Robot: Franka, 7 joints.
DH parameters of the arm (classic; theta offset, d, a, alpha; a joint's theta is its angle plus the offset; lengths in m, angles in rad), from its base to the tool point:
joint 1: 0 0.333 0 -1.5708
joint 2: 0 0 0 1.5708
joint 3: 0 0.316 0.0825 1.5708
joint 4: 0 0 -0.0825 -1.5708
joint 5: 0 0.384 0 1.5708
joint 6: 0 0 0.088 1.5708
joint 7: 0 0.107 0 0
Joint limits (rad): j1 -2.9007..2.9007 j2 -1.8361..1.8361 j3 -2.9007..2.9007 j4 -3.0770..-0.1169 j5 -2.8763..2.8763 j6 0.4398..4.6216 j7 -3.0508..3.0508
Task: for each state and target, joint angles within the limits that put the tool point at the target. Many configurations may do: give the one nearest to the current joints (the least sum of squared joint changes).
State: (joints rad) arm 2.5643 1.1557 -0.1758 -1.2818 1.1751 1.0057 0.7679
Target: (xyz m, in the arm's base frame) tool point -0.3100 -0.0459 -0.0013
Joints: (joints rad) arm 2.7813 1.2455 0.0972 -2.0307 0.9503 0.7985 0.7679
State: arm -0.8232 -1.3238 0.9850 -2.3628 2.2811 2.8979 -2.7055
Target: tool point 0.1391 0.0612 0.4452
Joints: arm -0.3407 -1.5999 1.2001 -2.9457 2.6281 3.6690 -2.7055
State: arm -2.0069 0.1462 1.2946 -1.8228 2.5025 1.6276 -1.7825
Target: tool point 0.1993 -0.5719 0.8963
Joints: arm -1.9805 0.4743 1.1646 -1.0188 2.6496 1.8925 -1.7825
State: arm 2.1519 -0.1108 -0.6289 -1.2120 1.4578 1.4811 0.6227
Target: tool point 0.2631 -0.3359 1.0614
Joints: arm 1.9570 -0.8139 -0.6572 -0.5349 1.6391 2.0158 0.6227
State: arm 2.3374 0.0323 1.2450 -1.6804 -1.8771 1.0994 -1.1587
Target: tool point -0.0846 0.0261 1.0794
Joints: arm 2.2153 -0.4214 0.4789 -1.0028 -1.9864 1.0612 -1.1587
